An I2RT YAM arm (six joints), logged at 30 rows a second.
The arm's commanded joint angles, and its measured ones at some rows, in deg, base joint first. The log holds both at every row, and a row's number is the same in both.
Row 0, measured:
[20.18, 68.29, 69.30, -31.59, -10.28, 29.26]
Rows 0 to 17, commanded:
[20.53, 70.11, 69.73, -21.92, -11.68, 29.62]
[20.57, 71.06, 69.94, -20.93, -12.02, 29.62]
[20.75, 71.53, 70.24, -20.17, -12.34, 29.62]
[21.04, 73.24, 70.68, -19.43, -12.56, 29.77]
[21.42, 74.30, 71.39, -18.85, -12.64, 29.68]
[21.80, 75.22, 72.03, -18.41, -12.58, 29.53]
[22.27, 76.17, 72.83, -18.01, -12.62, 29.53]
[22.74, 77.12, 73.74, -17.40, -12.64, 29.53]
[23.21, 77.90, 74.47, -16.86, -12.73, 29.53]
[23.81, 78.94, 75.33, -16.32, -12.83, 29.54]
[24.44, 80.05, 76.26, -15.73, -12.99, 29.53]
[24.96, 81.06, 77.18, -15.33, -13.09, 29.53]
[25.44, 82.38, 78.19, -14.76, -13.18, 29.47]
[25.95, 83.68, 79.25, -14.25, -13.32, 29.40]
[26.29, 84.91, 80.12, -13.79, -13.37, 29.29]
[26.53, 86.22, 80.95, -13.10, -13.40, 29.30]
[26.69, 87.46, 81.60, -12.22, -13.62, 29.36]
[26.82, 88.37, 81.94, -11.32, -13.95, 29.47]
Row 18, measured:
[26.55, 86.76, 80.40, -19.20, -12.75, 29.89]
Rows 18 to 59, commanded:
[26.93, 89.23, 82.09, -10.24, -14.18, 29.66]
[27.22, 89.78, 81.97, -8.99, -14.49, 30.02]
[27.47, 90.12, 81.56, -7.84, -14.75, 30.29]
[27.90, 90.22, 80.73, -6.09, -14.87, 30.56]
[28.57, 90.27, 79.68, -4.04, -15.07, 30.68]
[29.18, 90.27, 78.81, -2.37, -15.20, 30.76]
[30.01, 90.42, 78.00, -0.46, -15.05, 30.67]
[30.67, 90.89, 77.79, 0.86, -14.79, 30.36]
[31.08, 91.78, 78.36, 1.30, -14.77, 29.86]
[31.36, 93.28, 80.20, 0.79, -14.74, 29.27]
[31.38, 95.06, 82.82, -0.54, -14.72, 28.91]
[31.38, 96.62, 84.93, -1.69, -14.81, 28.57]
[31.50, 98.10, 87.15, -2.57, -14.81, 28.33]
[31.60, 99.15, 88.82, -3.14, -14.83, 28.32]
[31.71, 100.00, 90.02, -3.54, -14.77, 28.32]
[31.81, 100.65, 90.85, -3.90, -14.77, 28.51]
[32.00, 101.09, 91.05, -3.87, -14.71, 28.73]
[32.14, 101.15, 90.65, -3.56, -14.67, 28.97]
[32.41, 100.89, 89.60, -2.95, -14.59, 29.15]
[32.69, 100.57, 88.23, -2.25, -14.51, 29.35]
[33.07, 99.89, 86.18, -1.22, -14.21, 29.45]
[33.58, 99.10, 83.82, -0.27, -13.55, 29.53]
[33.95, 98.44, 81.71, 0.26, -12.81, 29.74]
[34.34, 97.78, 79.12, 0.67, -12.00, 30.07]
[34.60, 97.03, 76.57, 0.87, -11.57, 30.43]
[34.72, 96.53, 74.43, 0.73, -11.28, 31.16]
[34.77, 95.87, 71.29, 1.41, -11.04, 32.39]
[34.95, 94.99, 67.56, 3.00, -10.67, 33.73]
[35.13, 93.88, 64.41, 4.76, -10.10, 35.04]
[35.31, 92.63, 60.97, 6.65, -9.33, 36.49]
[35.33, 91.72, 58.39, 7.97, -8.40, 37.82]
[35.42, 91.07, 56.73, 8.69, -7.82, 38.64]
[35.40, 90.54, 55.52, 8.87, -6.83, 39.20]
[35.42, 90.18, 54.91, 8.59, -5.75, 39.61]
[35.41, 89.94, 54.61, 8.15, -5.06, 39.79]
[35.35, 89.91, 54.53, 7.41, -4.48, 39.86]
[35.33, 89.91, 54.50, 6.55, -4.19, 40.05]
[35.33, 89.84, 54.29, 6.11, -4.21, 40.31]
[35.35, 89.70, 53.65, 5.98, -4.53, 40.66]
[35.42, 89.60, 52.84, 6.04, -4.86, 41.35]
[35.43, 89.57, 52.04, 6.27, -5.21, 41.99]
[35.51, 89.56, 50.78, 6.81, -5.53, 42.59]
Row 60, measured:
[35.29, 89.91, 52.31, 4.69, -6.17, 40.25]
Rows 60 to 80, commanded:
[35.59, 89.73, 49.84, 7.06, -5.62, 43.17]
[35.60, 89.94, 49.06, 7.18, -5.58, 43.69]
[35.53, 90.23, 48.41, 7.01, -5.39, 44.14]
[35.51, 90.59, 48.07, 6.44, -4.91, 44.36]
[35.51, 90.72, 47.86, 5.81, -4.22, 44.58]
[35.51, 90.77, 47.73, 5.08, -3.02, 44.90]
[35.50, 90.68, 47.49, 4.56, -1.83, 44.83]
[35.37, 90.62, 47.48, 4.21, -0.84, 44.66]
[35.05, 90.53, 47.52, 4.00, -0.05, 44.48]
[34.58, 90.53, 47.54, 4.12, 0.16, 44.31]
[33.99, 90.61, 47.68, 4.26, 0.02, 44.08]
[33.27, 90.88, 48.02, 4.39, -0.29, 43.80]
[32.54, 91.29, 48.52, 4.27, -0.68, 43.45]
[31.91, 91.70, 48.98, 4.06, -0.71, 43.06]
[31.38, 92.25, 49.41, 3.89, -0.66, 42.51]
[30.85, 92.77, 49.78, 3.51, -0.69, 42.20]
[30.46, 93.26, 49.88, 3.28, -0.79, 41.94]
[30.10, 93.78, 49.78, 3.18, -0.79, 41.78]
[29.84, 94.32, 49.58, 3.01, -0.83, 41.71]
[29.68, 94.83, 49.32, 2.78, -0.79, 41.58]
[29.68, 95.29, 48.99, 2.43, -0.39, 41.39]
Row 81, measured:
[29.89, 94.43, 49.36, 3.77, -2.13, 42.72]
